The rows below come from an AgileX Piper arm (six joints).
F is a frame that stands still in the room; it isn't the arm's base.
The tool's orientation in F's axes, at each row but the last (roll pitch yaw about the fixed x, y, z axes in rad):
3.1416 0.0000 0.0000
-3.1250 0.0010 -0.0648
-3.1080 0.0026 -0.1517
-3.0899 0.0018 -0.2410
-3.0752 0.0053 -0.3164
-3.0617 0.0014 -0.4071
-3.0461 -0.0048 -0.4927
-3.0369 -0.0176 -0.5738
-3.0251 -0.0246 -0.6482
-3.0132 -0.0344 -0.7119
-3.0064 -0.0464 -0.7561
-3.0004 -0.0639 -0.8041
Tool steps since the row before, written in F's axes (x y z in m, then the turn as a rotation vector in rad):
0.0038 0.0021 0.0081 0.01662 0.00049 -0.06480
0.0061 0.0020 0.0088 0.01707 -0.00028 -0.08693
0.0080 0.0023 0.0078 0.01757 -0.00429 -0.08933
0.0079 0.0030 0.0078 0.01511 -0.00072 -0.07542
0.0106 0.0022 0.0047 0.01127 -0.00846 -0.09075
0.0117 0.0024 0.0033 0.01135 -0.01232 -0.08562
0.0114 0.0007 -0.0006 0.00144 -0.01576 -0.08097
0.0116 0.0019 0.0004 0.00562 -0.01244 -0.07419
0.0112 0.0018 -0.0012 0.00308 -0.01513 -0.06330
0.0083 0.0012 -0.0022 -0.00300 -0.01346 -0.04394
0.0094 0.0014 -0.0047 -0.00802 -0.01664 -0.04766
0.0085 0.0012 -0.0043 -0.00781 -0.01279 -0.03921
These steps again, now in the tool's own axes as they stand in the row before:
0.0038 -0.0021 -0.0081 0.01662 -0.00049 0.06480
0.0059 -0.0025 -0.0088 0.01714 0.00062 0.08691
0.0075 -0.0037 -0.0077 0.01825 0.00458 0.08918
0.0069 -0.0052 -0.0076 0.01498 0.00099 0.07544
0.0094 -0.0057 -0.0044 0.01382 0.01054 0.09018
0.0098 -0.0071 -0.0028 0.01542 0.01363 0.08478
0.0097 -0.0059 0.0012 0.00833 0.02087 0.07938
0.0087 -0.0079 0.0006 0.01017 0.01513 0.07320
0.0078 -0.0080 0.0023 0.01003 0.01752 0.06195
0.0054 -0.0060 0.0032 0.00501 0.01770 0.04222
0.0057 -0.0067 0.0059 0.00337 0.02390 0.04506
0.0047 -0.0062 0.0055 0.00128 0.01989 0.03694

